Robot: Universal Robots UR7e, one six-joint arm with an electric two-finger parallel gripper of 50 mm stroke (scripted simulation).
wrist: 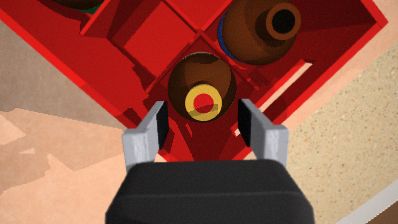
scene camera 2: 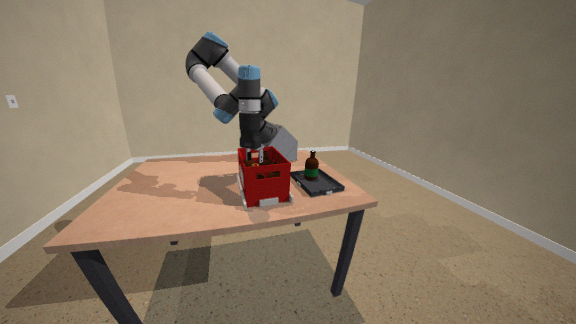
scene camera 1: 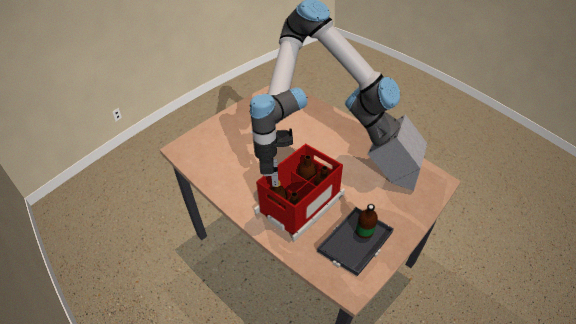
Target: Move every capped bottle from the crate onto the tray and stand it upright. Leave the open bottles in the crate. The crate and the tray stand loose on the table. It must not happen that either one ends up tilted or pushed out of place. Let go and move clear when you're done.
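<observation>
Red crate, visible. Dark tray, visible. My gripper, visible, also in the wrist view.
</observation>
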